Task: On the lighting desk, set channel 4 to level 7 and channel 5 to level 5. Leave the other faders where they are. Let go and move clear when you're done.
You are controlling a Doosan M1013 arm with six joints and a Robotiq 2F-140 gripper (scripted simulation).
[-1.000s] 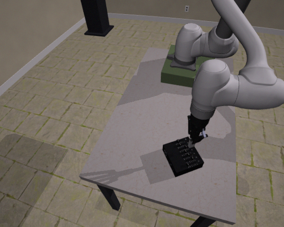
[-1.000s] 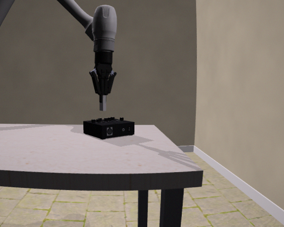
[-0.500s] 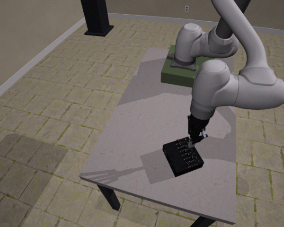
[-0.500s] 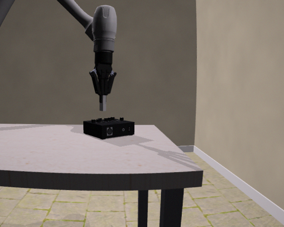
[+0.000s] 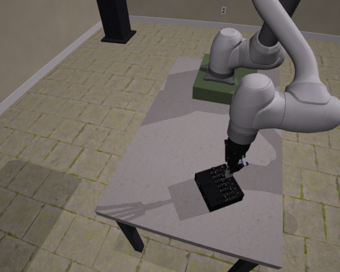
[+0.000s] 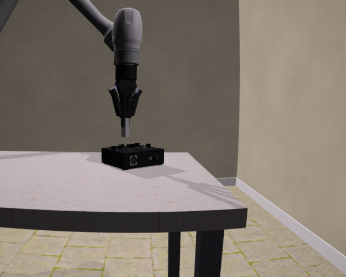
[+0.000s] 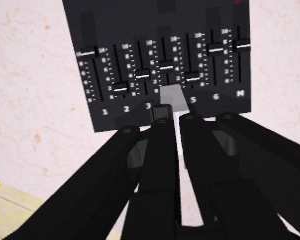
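Right now the channel 4 fader cap is 10 mm ahead of my hand, 20 mm to the right of it and 60 mm below it. From my hand the other things lie so: channel 3 fader cap 30 mm ahead, 60 mm below; then channel 2 fader cap 40 mm ahead, 20 mm to the left, 60 mm below; then channel 5 fader cap 10 mm behind, 20 mm to the right, 60 mm below.
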